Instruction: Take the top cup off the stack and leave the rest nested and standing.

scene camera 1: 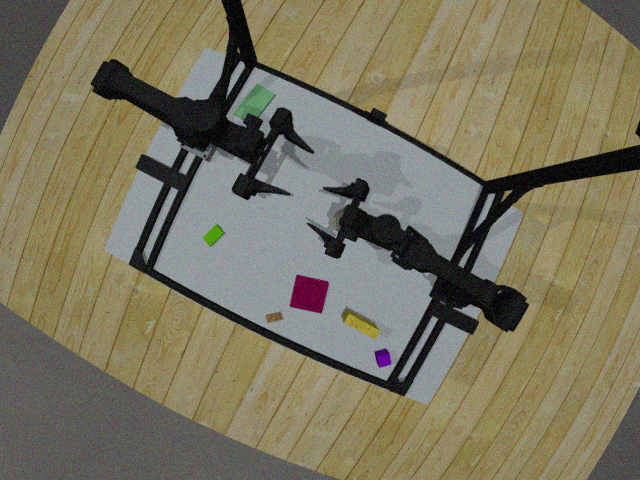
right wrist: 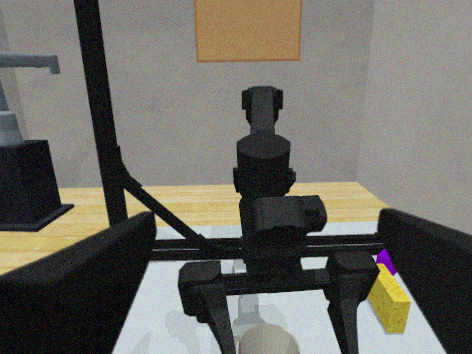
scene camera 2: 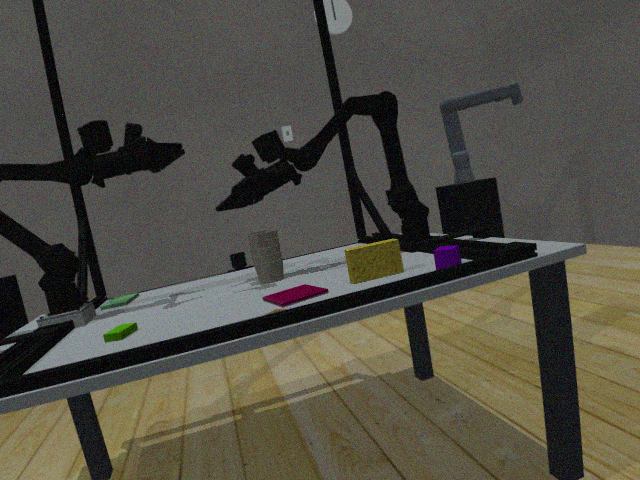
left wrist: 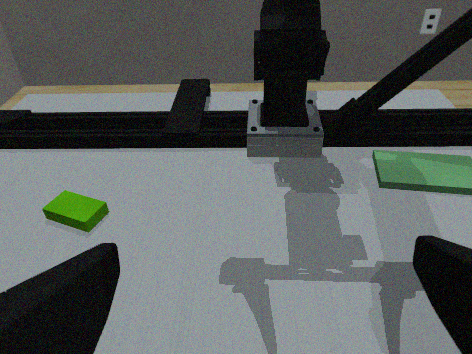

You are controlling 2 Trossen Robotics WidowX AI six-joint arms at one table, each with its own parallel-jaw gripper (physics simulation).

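Seen in the pictures: left gripper, fingertip midpoint: [scene camera 1: 315, 205] [scene camera 2: 217, 209] [left wrist: 266, 253]; right gripper, fingertip midpoint: [scene camera 1: 302, 173] [right wrist: 266, 220] [scene camera 2: 183, 148]; left arm's base, origin of the base link: [scene camera 1: 450, 288] [scene camera 2: 417, 239]; right arm's base, origin of the base link: [scene camera 1: 200, 138] [scene camera 2: 66, 310] [left wrist: 283, 115].
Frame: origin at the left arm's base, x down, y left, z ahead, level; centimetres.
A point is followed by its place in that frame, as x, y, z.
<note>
The cup stack [scene camera 1: 337, 215] @[-10.5, -5.2, 43.3] [scene camera 2: 266, 256] [right wrist: 269, 341] @[-7.9, -4.3, 37.0] is grey-beige and stands upright on the table. In scene camera 1 the left gripper largely covers it; the right wrist view cuts off its lower part. Separate cup rims cannot be told apart. My left gripper [scene camera 1: 316, 205] @[-18.0, -4.6, 49.7] [scene camera 2: 219, 208] @[-18.0, -4.6, 49.7] [left wrist: 266, 253] @[-18.0, -4.6, 49.7] is open and empty, tilted down, with its fingertips above the stack's height and to its left in scene camera 2. My right gripper [scene camera 1: 301, 173] @[-34.1, -8.1, 54.5] [scene camera 2: 181, 150] @[-34.1, -8.1, 54.5] is open and empty, roughly level, higher and farther left than the stack.
A magenta square [scene camera 1: 309, 293] @[1.4, 18.6, 40.5] [scene camera 2: 295, 295] @[1.3, 21.2, 40.9], yellow block [scene camera 1: 361, 324] @[-4.9, 20.0, 23.7] [scene camera 2: 374, 260] @[-1.7, 22.0, 23.6] [right wrist: 391, 302] @[-4.1, 18.5, 27.7] and purple cube [scene camera 1: 383, 357] @[-1.9, 27.9, 11.6] [scene camera 2: 447, 257] @[-0.3, 30.5, 12.1] lie on the near side. A small brown block [scene camera 1: 273, 316] @[1.4, 29.6, 47.6] lies near the front rail. A bright green block [scene camera 1: 213, 235] @[0.6, 14.3, 73.8] [left wrist: 75, 210] @[0.6, 13.9, 73.1] and pale green slab [scene camera 1: 254, 101] @[1.1, -28.2, 79.9] [left wrist: 425, 171] @[1.1, -27.0, 78.9] lie left.
</note>
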